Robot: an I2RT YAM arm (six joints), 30 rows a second.
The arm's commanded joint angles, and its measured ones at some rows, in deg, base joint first. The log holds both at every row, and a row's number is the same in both.
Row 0, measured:
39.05, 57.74, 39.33, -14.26, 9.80, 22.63
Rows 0 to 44, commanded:
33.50, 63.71, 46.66, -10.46, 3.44, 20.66
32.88, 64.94, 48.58, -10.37, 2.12, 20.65
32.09, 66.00, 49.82, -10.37, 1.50, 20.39
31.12, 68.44, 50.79, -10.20, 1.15, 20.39
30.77, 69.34, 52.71, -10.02, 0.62, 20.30
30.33, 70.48, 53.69, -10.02, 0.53, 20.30
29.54, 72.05, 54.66, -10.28, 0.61, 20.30
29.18, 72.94, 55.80, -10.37, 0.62, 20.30
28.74, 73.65, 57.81, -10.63, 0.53, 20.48
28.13, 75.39, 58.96, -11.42, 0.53, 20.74
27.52, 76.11, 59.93, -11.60, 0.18, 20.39
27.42, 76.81, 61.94, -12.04, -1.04, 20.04
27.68, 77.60, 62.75, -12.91, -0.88, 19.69
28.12, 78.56, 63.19, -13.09, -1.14, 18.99
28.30, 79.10, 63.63, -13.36, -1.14, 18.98
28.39, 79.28, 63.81, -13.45, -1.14, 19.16
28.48, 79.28, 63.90, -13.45, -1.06, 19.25
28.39, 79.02, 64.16, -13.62, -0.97, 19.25
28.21, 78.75, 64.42, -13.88, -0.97, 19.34
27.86, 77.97, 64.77, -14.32, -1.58, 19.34
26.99, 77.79, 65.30, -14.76, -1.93, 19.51
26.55, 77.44, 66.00, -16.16, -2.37, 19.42
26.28, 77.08, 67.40, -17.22, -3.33, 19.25
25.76, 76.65, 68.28, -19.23, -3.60, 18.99
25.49, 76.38, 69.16, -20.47, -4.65, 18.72
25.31, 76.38, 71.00, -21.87, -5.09, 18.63
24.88, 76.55, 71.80, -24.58, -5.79, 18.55
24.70, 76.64, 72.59, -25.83, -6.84, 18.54
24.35, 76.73, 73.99, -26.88, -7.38, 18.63
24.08, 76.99, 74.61, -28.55, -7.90, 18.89
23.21, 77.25, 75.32, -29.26, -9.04, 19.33
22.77, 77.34, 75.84, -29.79, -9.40, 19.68
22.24, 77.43, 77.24, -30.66, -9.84, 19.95
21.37, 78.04, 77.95, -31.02, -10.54, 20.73
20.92, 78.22, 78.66, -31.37, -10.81, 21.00
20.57, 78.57, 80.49, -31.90, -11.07, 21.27
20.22, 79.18, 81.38, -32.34, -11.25, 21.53
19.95, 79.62, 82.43, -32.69, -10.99, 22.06
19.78, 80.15, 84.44, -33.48, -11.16, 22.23
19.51, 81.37, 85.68, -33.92, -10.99, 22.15
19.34, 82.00, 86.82, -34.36, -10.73, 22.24
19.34, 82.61, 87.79, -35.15, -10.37, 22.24
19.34, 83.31, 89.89, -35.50, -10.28, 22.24
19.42, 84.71, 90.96, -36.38, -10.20, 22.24
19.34, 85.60, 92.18, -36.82, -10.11, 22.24
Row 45, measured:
20.84, 82.54, 85.30, -36.67, -12.93, 21.63
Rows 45 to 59, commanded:
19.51, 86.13, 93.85, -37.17, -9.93, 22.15
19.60, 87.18, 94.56, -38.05, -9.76, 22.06
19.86, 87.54, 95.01, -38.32, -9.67, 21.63
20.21, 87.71, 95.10, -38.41, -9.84, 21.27
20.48, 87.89, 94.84, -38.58, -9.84, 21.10
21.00, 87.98, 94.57, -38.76, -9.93, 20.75
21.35, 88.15, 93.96, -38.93, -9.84, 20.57
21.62, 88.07, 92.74, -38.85, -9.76, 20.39
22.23, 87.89, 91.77, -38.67, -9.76, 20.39
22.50, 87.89, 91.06, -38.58, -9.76, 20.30
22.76, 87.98, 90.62, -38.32, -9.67, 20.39
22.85, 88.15, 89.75, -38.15, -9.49, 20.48
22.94, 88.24, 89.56, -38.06, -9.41, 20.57
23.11, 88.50, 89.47, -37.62, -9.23, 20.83
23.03, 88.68, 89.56, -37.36, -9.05, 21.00
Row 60, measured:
23.05, 88.33, 89.80, -40.18, -11.77, 21.34
